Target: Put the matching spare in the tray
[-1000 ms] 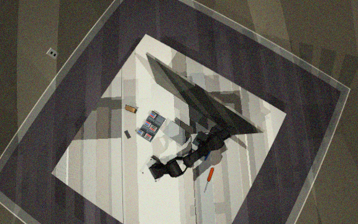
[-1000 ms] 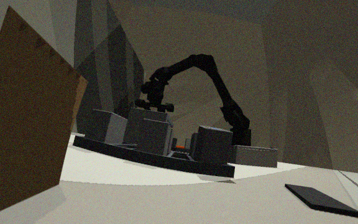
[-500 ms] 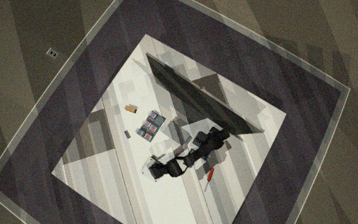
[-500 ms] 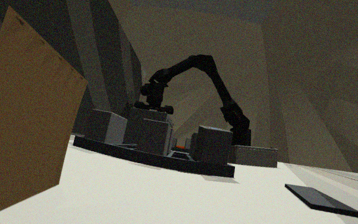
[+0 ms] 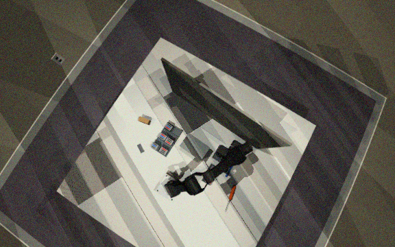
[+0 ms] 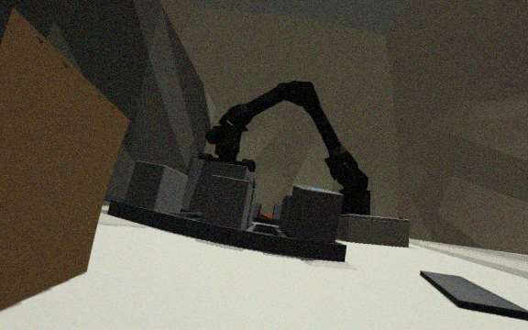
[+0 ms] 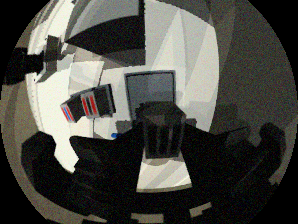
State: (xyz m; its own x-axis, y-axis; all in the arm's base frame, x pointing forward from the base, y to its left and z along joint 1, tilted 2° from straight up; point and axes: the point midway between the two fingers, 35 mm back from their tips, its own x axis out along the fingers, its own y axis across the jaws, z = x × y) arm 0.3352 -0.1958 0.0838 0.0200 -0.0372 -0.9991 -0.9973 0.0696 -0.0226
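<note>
Right now my gripper tip is 80 mm above the grey square tray, 10 mm to the right of it and 10 mm past it. Also, from my gripper tip: blue pen 80 mm below, 70 mm to the right, 50 mm behind; dark panel 180 mm to the left, 180 mm ahead, 140 mm above; brown block 580 mm to the left, 70 mm behind, 60 mm below.
</note>
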